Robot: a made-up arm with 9 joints. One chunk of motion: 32 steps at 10 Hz.
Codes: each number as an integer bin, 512 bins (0 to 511) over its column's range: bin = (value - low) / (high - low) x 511, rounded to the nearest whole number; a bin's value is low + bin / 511 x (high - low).
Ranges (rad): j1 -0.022..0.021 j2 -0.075..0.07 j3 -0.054..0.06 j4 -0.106..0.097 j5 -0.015..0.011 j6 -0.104..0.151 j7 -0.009..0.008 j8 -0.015..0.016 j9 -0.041..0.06
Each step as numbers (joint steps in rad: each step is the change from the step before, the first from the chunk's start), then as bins.
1 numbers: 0.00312 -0.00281 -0.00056 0.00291 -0.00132 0.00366 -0.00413 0.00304 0.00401
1 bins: 299 254 240 274 269 216 146 297 228
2 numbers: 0.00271 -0.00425 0.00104 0.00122 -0.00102 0.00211 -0.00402 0.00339 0.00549
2 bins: 294 249 247 270 275 213 150 303 235
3 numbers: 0.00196 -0.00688 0.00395 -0.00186 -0.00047 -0.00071 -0.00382 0.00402 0.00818
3 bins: 285 240 260 262 286 207 156 314 249
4 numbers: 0.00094 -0.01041 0.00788 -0.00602 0.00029 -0.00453 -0.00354 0.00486 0.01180
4 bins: 273 228 277 252 301 199 164 327 267
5 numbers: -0.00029 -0.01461 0.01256 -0.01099 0.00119 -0.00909 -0.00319 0.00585 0.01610
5 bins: 258 213 298 239 318 190 175 344 289
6 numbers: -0.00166 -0.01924 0.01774 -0.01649 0.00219 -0.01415 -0.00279 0.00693 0.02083
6 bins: 242 197 322 225 338 180 187 361 313
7 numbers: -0.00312 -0.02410 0.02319 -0.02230 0.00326 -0.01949 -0.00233 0.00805 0.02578
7 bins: 224 179 346 211 359 169 200 380 338
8 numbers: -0.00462 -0.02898 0.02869 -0.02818 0.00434 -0.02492 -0.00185 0.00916 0.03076
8 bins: 207 162 371 196 380 158 215 398 363
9 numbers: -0.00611 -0.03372 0.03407 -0.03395 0.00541 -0.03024 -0.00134 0.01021 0.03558
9 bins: 189 145 395 181 401 148 230 416 387
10 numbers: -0.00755 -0.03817 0.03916 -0.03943 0.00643 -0.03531 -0.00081 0.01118 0.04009
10 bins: 172 130 418 168 421 138 246 432 410
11 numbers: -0.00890 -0.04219 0.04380 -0.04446 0.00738 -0.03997 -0.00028 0.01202 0.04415
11 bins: 156 116 438 155 440 128 262 445 431
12 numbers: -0.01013 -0.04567 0.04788 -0.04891 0.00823 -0.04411 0.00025 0.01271 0.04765
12 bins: 141 103 457 144 457 120 278 457 449
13 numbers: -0.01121 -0.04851 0.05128 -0.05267 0.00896 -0.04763 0.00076 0.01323 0.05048
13 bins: 128 93 472 134 471 113 293 465 463
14 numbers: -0.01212 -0.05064 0.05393 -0.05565 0.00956 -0.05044 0.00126 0.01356 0.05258
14 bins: 117 86 484 127 483 107 308 471 473
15 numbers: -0.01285 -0.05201 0.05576 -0.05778 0.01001 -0.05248 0.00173 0.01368 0.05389
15 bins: 109 81 492 121 492 103 323 473 480
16 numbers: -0.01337 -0.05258 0.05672 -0.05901 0.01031 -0.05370 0.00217 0.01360 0.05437
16 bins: 103 79 496 118 497 101 336 471 483
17 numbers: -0.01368 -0.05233 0.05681 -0.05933 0.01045 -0.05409 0.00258 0.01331 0.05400
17 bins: 99 80 497 117 500 100 348 467 481
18 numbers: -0.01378 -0.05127 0.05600 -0.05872 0.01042 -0.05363 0.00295 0.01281 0.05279
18 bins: 98 84 493 119 500 101 359 458 475
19 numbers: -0.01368 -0.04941 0.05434 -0.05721 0.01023 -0.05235 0.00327 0.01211 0.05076
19 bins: 99 90 486 123 496 104 369 447 464
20 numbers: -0.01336 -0.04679 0.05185 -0.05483 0.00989 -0.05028 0.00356 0.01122 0.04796
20 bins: 103 99 474 129 489 108 378 432 450
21 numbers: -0.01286 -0.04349 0.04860 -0.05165 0.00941 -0.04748 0.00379 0.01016 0.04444
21 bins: 109 111 460 137 480 113 384 415 432
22 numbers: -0.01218 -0.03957 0.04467 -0.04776 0.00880 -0.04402 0.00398 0.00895 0.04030
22 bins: 117 125 442 147 468 120 390 395 411
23 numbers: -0.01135 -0.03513 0.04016 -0.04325 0.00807 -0.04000 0.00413 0.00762 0.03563
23 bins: 127 141 422 158 453 128 395 373 388
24 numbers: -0.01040 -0.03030 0.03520 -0.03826 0.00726 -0.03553 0.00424 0.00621 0.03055
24 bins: 138 158 400 171 437 137 398 350 362
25 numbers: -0.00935 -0.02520 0.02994 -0.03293 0.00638 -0.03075 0.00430 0.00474 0.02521
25 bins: 150 176 376 184 420 147 400 325 335
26 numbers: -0.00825 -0.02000 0.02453 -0.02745 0.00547 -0.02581 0.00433 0.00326 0.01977
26 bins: 163 194 352 198 402 157 401 301 307
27 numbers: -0.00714 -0.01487 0.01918 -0.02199 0.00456 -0.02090 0.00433 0.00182 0.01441
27 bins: 177 212 328 211 384 167 401 277 280
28 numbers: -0.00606 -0.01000 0.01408 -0.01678 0.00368 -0.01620 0.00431 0.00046 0.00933
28 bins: 189 229 305 225 367 176 400 255 255
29 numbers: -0.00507 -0.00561 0.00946 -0.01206 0.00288 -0.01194 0.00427 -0.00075 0.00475
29 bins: 201 245 284 236 351 184 399 235 231
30 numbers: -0.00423 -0.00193 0.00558 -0.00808 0.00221 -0.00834 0.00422 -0.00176 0.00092
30 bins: 211 258 267 246 338 192 397 218 212
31 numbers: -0.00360 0.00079 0.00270 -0.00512 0.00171 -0.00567 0.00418 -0.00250 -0.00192
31 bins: 219 267 254 254 328 197 396 206 198
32 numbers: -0.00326 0.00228 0.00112 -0.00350 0.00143 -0.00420 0.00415 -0.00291 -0.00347
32 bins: 223 272 247 258 323 200 395 199 190
